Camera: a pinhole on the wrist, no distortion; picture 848 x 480 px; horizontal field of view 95.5 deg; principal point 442.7 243.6 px. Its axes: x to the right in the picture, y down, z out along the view. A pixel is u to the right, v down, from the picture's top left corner.
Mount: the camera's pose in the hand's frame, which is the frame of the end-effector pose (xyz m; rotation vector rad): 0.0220 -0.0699 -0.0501 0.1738 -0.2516 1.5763
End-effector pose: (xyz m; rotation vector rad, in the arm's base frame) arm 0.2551 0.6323 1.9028 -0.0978 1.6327 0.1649
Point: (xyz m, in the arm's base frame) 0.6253 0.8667 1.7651
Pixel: 796 117
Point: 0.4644 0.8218 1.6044
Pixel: outside the picture
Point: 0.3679 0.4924 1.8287
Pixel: 323 134
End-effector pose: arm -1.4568 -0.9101 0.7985 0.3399 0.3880 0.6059
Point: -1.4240 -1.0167 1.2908
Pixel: 706 376
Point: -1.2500 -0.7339 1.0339
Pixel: outside the picture
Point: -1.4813 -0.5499 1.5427
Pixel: outside the picture
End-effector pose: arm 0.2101 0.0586 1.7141 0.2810 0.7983 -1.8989
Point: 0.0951 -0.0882 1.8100
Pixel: 486 53
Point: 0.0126 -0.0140 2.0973
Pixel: 318 302
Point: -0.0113 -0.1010 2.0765
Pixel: 342 222
